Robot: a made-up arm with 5 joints.
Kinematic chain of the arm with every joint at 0, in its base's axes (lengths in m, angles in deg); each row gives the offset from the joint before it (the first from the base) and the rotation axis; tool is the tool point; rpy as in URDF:
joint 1: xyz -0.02 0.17 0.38 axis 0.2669 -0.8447 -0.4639
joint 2: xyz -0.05 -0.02 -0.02 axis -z
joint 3: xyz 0.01 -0.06 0 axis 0.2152 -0.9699 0.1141
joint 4: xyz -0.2 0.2 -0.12 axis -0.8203 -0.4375 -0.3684
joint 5: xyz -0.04 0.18 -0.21 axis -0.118 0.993 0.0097
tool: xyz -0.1 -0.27 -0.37 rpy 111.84 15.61 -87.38
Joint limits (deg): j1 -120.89..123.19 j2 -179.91..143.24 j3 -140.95..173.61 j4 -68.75..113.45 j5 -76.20..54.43
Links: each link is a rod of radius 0.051 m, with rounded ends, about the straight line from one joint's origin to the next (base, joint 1, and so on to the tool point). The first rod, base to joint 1, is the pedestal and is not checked.
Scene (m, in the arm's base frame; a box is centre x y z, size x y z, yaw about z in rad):
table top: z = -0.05
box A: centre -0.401 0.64 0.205 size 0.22 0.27 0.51 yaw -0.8
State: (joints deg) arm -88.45 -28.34 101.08 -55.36 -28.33
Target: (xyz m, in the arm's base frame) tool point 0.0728 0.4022 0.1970
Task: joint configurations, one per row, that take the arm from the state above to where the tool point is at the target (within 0.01 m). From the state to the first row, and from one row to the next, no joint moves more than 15 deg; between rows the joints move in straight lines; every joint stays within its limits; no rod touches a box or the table.
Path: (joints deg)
1: -87.79 -38.85 101.95 -43.20 -37.19
2: -87.13 -49.37 102.81 -31.03 -46.05
3: -86.48 -59.88 103.68 -18.87 -54.92
4: -85.82 -70.40 104.55 -6.70 -63.78
5: -85.16 -80.91 105.41 5.46 -72.64
6: -85.21 -73.51 104.35 17.06 -73.53
7: -85.26 -66.12 103.29 28.67 -74.42
8: -85.32 -58.72 102.23 40.27 -75.31
9: -85.37 -51.33 101.17 51.88 -76.20

